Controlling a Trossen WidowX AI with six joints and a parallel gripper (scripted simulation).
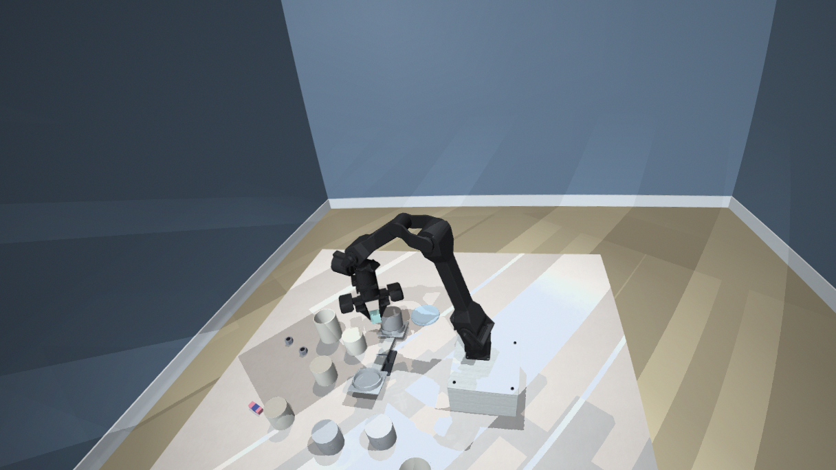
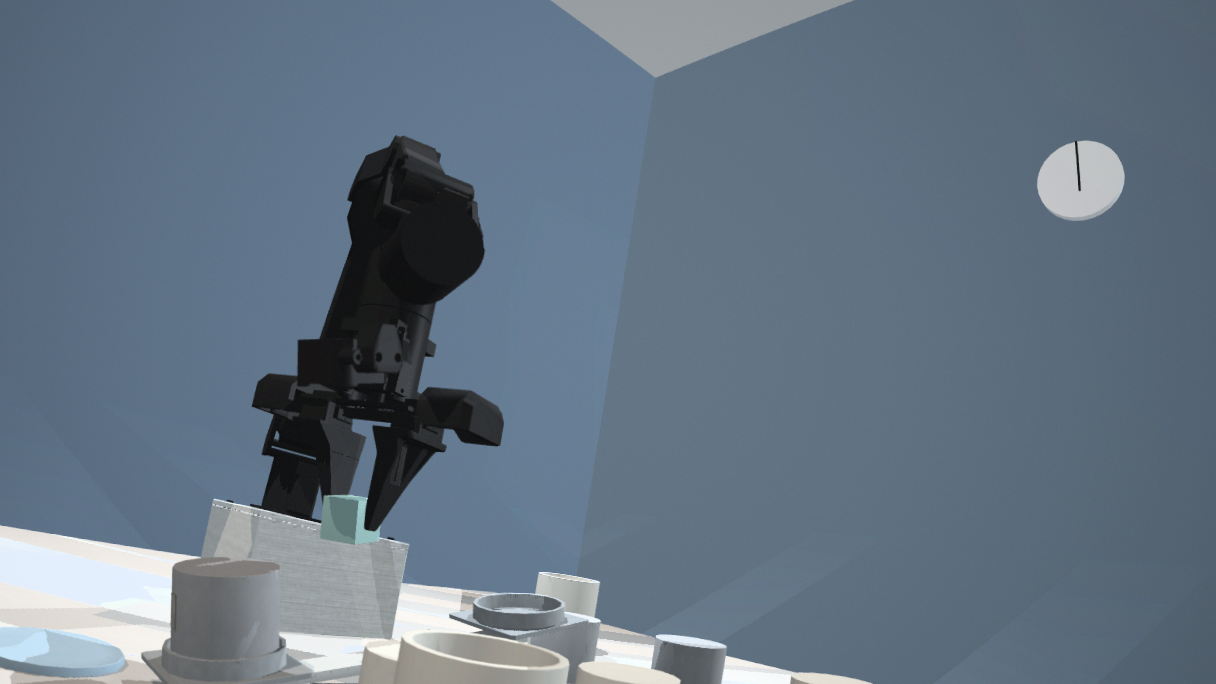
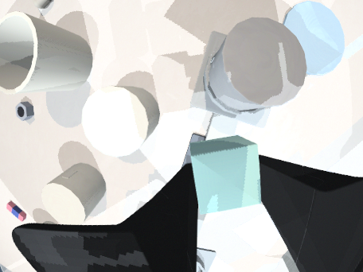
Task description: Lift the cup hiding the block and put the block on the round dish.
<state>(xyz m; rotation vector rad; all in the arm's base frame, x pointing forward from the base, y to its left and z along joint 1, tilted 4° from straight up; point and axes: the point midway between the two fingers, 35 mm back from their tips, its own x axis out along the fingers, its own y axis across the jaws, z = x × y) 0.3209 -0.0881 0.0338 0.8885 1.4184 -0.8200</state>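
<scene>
My gripper tip is now 110 mm past the pale blue round dish, 160 mm to the left of it and 130 mm above it. Also, from my gripper tip: balance 20 mm behind, 70 mm to the left, 90 mm below; then red-and-blue piece 320 mm ahead, 310 mm to the left, 120 mm below; then teal block 10 mm above.
</scene>
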